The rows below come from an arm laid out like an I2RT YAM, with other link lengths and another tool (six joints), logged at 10 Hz.
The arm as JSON. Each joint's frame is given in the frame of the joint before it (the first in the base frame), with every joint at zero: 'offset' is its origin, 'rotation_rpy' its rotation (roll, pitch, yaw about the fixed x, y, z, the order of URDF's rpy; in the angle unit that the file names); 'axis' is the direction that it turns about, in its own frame. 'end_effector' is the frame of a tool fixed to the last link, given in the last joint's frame.
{
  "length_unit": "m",
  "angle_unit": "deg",
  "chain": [
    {
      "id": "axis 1",
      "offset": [
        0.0,
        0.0,
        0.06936
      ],
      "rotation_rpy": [
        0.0,
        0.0,
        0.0
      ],
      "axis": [
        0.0,
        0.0,
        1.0
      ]
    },
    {
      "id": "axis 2",
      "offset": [
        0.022,
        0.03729,
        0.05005
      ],
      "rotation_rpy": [
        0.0,
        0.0,
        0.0
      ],
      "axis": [
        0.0,
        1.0,
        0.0
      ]
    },
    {
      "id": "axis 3",
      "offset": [
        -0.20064,
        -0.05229,
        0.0
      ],
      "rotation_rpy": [
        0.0,
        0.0,
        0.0
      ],
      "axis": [
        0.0,
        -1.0,
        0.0
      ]
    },
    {
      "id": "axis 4",
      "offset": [
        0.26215,
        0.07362,
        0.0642
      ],
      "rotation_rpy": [
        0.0,
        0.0,
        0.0
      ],
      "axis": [
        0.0,
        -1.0,
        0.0
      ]
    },
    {
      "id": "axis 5",
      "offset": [
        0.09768,
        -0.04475,
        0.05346
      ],
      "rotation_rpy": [
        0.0,
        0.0,
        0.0
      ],
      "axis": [
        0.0,
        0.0,
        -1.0
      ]
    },
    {
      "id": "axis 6",
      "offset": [
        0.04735,
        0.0,
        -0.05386
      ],
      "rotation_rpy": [
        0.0,
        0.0,
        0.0
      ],
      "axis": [
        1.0,
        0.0,
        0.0
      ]
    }
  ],
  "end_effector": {
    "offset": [
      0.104,
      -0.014,
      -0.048
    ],
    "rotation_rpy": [
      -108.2,
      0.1,
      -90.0
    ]
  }
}
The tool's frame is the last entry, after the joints.
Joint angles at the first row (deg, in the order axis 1, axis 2, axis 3, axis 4, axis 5, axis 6):
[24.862 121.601 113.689 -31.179 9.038 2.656]
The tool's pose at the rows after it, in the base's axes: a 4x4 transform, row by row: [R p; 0 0 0 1], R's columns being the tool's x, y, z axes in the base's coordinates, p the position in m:
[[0.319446, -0.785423, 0.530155, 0.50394], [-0.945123, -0.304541, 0.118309, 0.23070], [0.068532, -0.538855, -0.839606, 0.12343], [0, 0, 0, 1]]
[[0.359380, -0.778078, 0.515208, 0.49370], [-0.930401, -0.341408, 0.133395, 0.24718], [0.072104, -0.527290, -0.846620, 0.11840], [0, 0, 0, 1]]
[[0.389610, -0.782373, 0.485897, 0.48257], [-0.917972, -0.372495, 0.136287, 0.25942], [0.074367, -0.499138, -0.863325, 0.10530], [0, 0, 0, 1]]
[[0.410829, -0.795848, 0.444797, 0.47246], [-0.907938, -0.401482, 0.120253, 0.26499], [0.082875, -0.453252, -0.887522, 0.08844], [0, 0, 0, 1]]
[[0.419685, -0.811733, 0.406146, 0.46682], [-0.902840, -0.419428, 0.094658, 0.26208], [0.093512, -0.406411, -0.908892, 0.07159], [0, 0, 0, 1]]
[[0.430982, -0.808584, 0.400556, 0.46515], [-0.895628, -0.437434, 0.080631, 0.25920], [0.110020, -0.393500, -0.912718, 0.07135], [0, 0, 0, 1]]
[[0.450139, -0.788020, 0.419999, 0.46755], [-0.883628, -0.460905, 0.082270, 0.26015], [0.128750, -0.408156, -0.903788, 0.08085], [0, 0, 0, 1]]
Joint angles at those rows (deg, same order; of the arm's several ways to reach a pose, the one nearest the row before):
[26.808 121.622 113.624 -31.551 8.776 2.022]
[28.774 121.624 112.990 -31.660 8.513 1.672]
[30.414 122.189 112.069 -32.052 8.360 1.694]
[31.486 123.612 112.072 -33.628 8.404 1.585]
[31.573 125.118 112.068 -35.068 8.426 1.235]
[31.551 125.011 112.115 -35.922 8.601 0.120]
[31.659 124.376 112.594 -35.899 8.600 -1.650]

